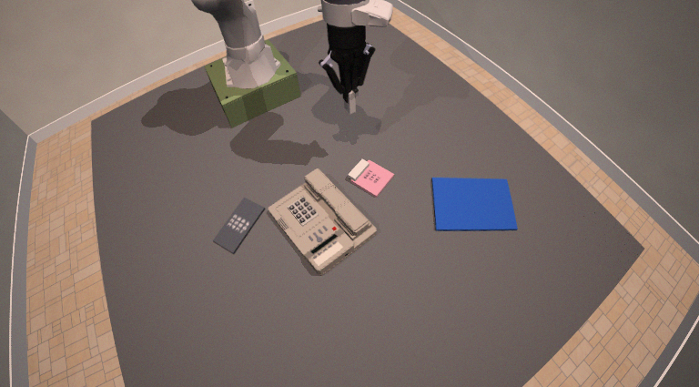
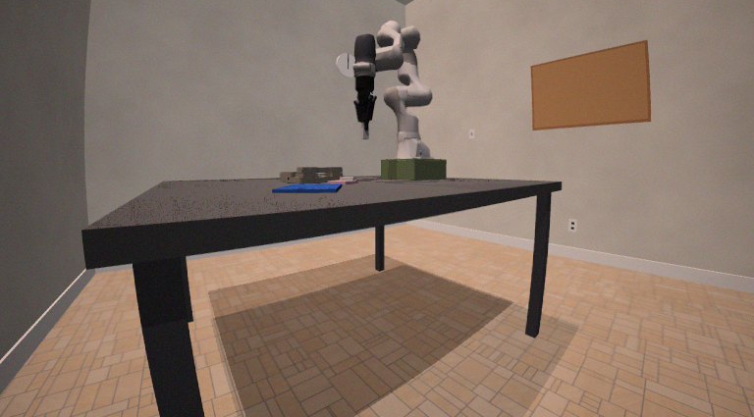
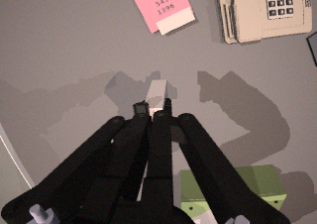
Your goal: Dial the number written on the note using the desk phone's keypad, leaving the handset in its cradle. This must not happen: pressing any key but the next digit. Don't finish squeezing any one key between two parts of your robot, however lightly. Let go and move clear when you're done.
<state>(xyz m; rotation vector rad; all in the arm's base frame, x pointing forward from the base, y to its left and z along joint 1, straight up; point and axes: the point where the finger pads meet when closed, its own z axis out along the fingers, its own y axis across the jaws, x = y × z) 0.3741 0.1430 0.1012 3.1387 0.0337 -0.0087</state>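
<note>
The handset lies 13 cm ahead of my hand, 12 cm to the right of it and 16 cm below it. Round my hand: pink note: 10 cm ahead, 20 cm below; blue mat: 31 cm ahead, 19 cm to the left, 20 cm below.
</note>
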